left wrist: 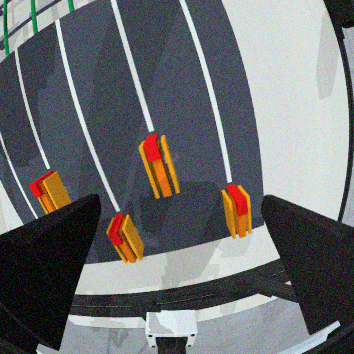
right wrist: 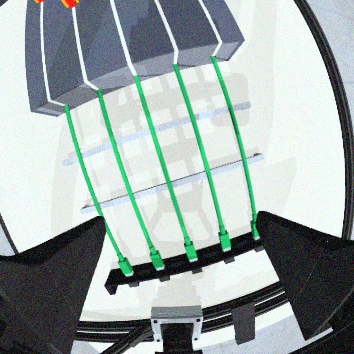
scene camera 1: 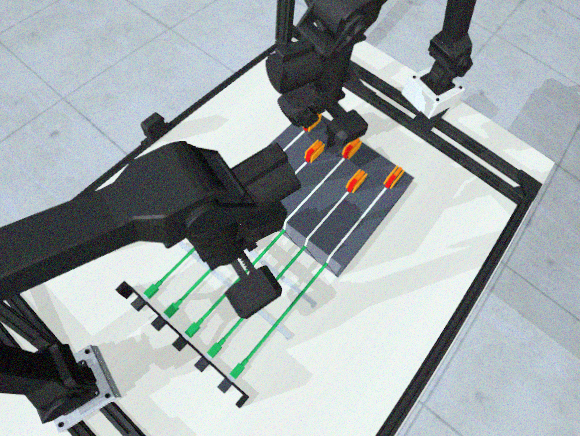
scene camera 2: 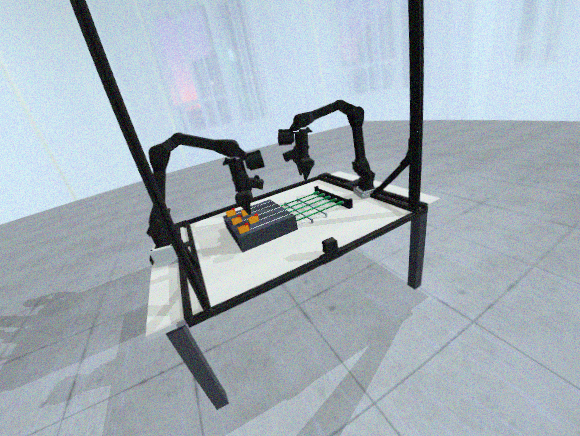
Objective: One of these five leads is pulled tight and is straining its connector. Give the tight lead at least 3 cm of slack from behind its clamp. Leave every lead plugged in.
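Frame: origin at the left arm's base, x left, y ahead, z down, level; millimetres.
Seen in the pictures: left gripper, fingertip midpoint: [left wrist: 184, 203] [scene camera 1: 315, 130] [scene camera 2: 249, 210]; right gripper, fingertip midpoint: [right wrist: 182, 222] [scene camera 1: 234, 262] [scene camera 2: 303, 177]; left arm's base, link origin: [left wrist: 171, 340] [scene camera 1: 437, 82] [scene camera 2: 164, 243]; right arm's base, link origin: [right wrist: 176, 330] [scene camera 1: 74, 387] [scene camera 2: 366, 188].
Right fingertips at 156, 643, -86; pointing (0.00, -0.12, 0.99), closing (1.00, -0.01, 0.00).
Observation:
Pixels of each thing's top centre, then the offset from my right fingertips to it, as dx, dy, dz. "*": a spot on its surface instead.
- black rail, surface spot: [scene camera 1: 125, 289] * -101, +175, +127
- near-edge clamp, top centre: [scene camera 1: 392, 177] -5, -353, +66
- middle clamp, top centre: [left wrist: 34, 190] [scene camera 1: 353, 181] -38, -280, +66
- small black block, surface spot: [scene camera 1: 155, 126] [scene camera 2: 328, 240] * -395, -25, +117
Several green leads [scene camera 1: 295, 300] [right wrist: 165, 165] end in plugs seated along a black rail [scene camera 1: 125, 289]. They continue as white lines over a dark block [scene camera 1: 345, 220] [left wrist: 100, 75] [right wrist: 105, 45] to orange clamps with red parts, among them the near-edge clamp [scene camera 1: 394, 177], a middle clamp [scene camera 1: 356, 181] and another clamp [scene camera 1: 351, 149]. Which lead is tight I cannot tell. My left gripper [scene camera 1: 334, 142] [scene camera 2: 246, 212] [left wrist: 184, 203] is open and empty, low over the clamps. My right gripper [scene camera 2: 306, 177] [right wrist: 182, 222] is open and empty, above the plug ends. Its arm hides parts of some leads in scene camera 1.
Two thin pale bars [right wrist: 135, 134] [right wrist: 140, 191] cross beneath the green leads. A black frame [scene camera 1: 465, 300] edges the table. A small black block [scene camera 1: 155, 126] [scene camera 2: 330, 245] sits on the frame. The two arms stand close together over the leads and the dark block.

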